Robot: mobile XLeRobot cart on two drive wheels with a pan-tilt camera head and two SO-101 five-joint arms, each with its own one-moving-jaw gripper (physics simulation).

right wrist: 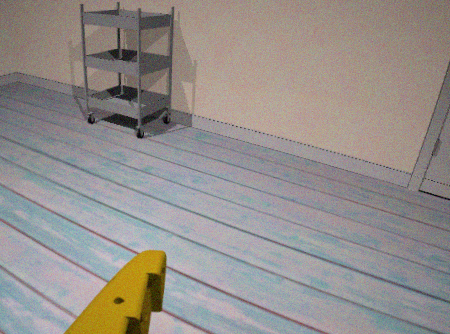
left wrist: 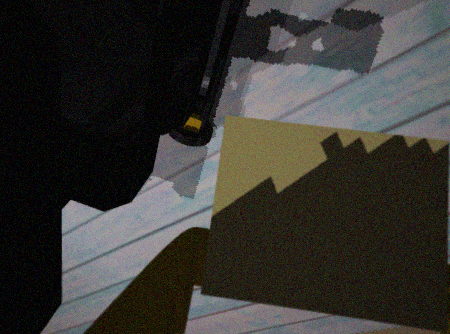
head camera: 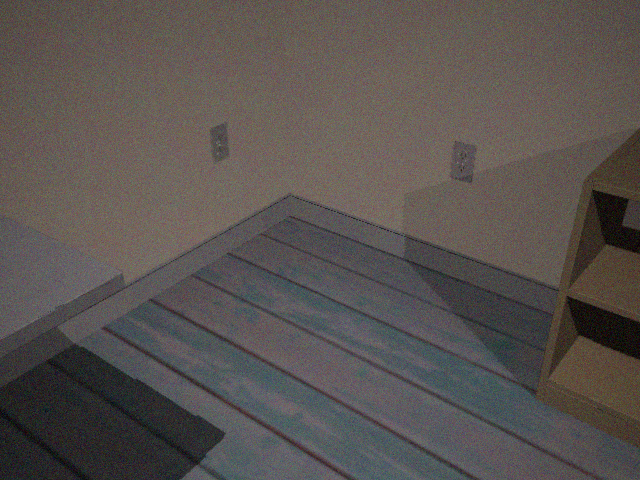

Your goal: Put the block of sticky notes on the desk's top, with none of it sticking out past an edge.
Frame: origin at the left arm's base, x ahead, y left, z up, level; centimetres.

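Where they show: left hand at its tool point: [left wrist: 208,249]; right hand at its tool point: [right wrist: 164,273].
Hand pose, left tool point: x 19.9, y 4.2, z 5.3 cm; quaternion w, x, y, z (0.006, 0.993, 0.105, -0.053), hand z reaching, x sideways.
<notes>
After its pixels a point has its place.
The block of sticky notes [left wrist: 320,235] @(x 21.9, y 5.4, z 5.0 cm) is a flat yellow square in the left wrist view, partly in shadow, above the floor. My left gripper [left wrist: 326,260] is shut on it, with a jaw at its left side and a sliver of the other at its right edge. The desk [head camera: 46,273] @(x 74.8, y 20.8, z -5.5 cm) shows in part as a pale top at the left of the head view, its corner pointing right. My right gripper [right wrist: 156,267] is fully open, one notched yellow jaw in view. Neither gripper shows in the head view.
A wooden shelf unit [head camera: 560,289] @(x 125.2, y -68.7, z -43.7 cm) stands at the right of the head view. Two wall outlets [head camera: 219,142] @(x 196.6, y 17.3, z -37.2 cm) [head camera: 463,161] @(x 181.5, y -57.1, z -37.2 cm) flank the room corner. A grey wheeled cart [right wrist: 139,75] @(x -225.2, y -31.7, z -36.9 cm) stands by the wall, and a door [right wrist: 441,165] @(x -149.8, y 126.1, z -58.6 cm) is at the far right.
</notes>
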